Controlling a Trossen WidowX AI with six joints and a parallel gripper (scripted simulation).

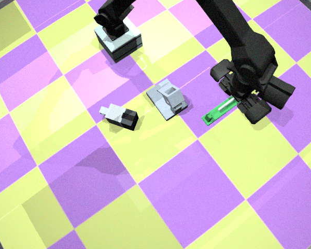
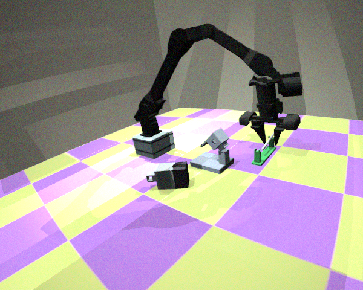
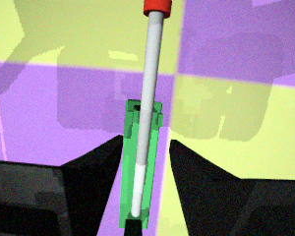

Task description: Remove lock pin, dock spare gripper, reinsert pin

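My gripper tip is 40 mm to the left of the green rack. Also, from my gripper tip: spare gripper (310 mm to the right, 170 mm behind); grey mount (160 mm to the right, 110 mm behind, 30 mm above).
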